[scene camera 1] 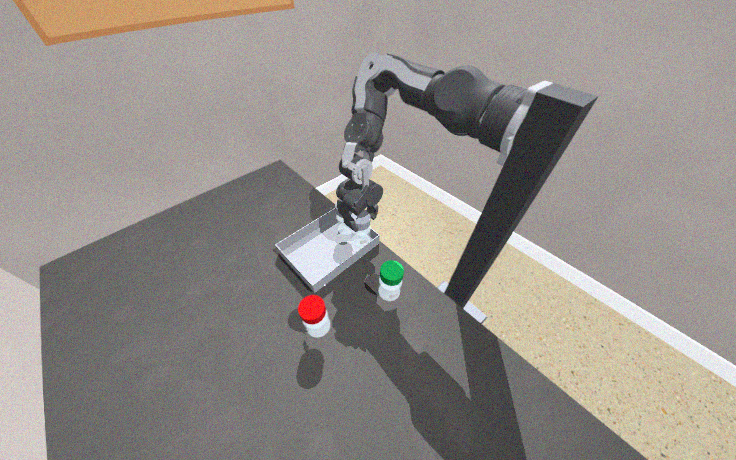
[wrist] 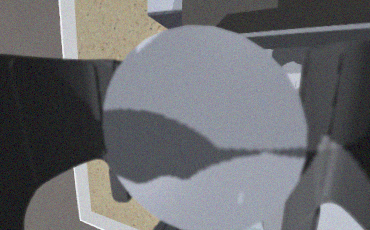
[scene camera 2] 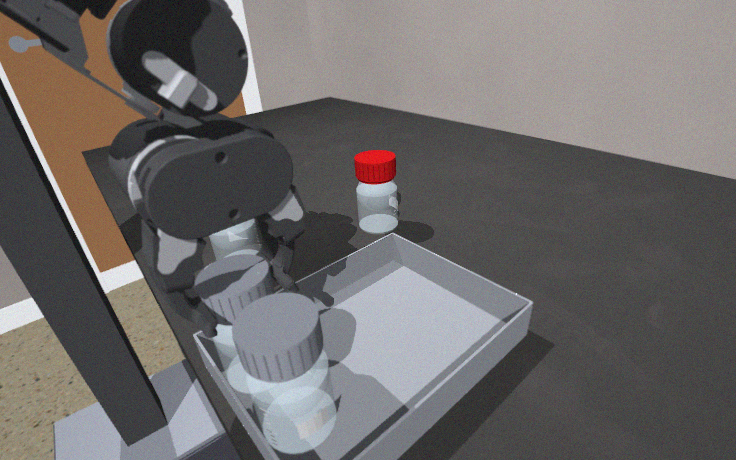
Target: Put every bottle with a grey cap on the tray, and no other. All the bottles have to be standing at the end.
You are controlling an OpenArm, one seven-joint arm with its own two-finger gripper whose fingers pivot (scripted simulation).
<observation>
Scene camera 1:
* gripper: 359, 220
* grey tray: 316, 249
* green-capped bottle: 391, 272
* red-capped bottle: 312, 310
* dark mounting post: 556, 113
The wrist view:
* gripper: 202, 136
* grey-capped bottle: 197, 120
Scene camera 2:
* gripper: 240, 296
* grey tray: 397, 319
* green-capped bottle: 243, 238
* red-capped bottle: 377, 202
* grey-capped bottle: 278, 337
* grey-capped bottle: 226, 286
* dark mounting post: 49, 259
</observation>
